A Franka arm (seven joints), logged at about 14 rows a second.
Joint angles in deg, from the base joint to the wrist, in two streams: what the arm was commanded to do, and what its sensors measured. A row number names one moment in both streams.
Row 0, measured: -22.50 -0.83 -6.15 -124.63 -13.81 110.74 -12.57
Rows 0 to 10, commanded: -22.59 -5.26 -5.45 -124.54 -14.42 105.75 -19.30; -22.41 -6.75 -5.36 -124.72 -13.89 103.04 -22.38; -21.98 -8.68 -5.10 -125.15 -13.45 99.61 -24.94; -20.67 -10.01 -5.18 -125.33 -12.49 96.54 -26.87; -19.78 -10.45 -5.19 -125.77 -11.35 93.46 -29.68; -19.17 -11.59 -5.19 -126.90 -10.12 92.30 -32.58; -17.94 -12.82 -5.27 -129.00 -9.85 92.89 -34.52; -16.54 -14.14 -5.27 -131.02 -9.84 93.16 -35.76; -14.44 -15.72 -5.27 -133.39 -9.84 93.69 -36.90; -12.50 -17.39 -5.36 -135.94 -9.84 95.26 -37.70; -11.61 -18.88 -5.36 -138.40 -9.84 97.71 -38.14
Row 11, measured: -14.10 -13.49 -4.89 -132.09 -10.30 94.01 -36.18
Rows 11 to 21, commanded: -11.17 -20.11 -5.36 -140.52 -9.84 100.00 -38.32; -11.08 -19.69 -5.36 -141.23 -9.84 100.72 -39.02; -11.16 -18.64 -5.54 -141.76 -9.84 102.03 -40.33; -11.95 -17.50 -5.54 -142.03 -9.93 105.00 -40.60; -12.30 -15.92 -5.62 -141.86 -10.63 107.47 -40.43; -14.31 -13.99 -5.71 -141.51 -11.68 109.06 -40.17; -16.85 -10.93 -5.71 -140.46 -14.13 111.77 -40.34; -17.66 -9.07 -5.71 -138.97 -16.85 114.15 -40.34; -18.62 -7.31 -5.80 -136.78 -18.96 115.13 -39.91; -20.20 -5.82 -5.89 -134.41 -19.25 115.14 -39.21; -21.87 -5.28 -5.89 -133.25 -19.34 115.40 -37.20
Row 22, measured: -18.96 -8.39 -6.48 -137.62 -18.04 115.26 -39.02
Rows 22 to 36, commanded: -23.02 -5.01 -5.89 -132.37 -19.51 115.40 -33.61; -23.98 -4.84 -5.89 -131.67 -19.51 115.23 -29.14; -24.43 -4.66 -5.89 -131.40 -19.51 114.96 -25.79; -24.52 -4.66 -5.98 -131.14 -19.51 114.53 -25.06; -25.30 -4.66 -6.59 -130.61 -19.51 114.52 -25.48; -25.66 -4.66 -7.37 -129.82 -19.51 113.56 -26.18; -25.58 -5.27 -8.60 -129.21 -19.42 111.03 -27.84; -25.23 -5.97 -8.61 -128.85 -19.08 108.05 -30.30; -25.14 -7.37 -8.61 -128.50 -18.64 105.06 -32.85; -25.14 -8.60 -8.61 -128.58 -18.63 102.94 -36.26; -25.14 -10.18 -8.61 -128.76 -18.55 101.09 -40.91; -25.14 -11.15 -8.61 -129.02 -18.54 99.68 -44.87; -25.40 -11.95 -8.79 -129.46 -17.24 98.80 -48.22; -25.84 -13.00 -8.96 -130.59 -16.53 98.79 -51.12; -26.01 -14.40 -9.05 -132.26 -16.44 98.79 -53.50
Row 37, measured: -24.77 -10.85 -9.31 -129.01 -17.79 99.25 -48.12
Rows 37 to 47, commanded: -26.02 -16.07 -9.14 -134.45 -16.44 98.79 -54.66; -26.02 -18.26 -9.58 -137.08 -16.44 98.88 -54.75; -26.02 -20.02 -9.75 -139.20 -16.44 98.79 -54.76; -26.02 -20.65 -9.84 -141.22 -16.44 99.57 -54.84; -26.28 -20.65 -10.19 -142.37 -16.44 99.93 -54.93; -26.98 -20.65 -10.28 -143.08 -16.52 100.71 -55.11; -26.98 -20.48 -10.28 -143.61 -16.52 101.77 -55.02; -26.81 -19.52 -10.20 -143.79 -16.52 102.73 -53.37; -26.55 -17.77 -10.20 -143.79 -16.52 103.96 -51.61; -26.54 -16.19 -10.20 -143.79 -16.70 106.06 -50.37; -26.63 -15.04 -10.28 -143.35 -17.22 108.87 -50.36
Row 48, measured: -25.47 -17.18 -10.85 -143.09 -17.27 104.46 -51.46
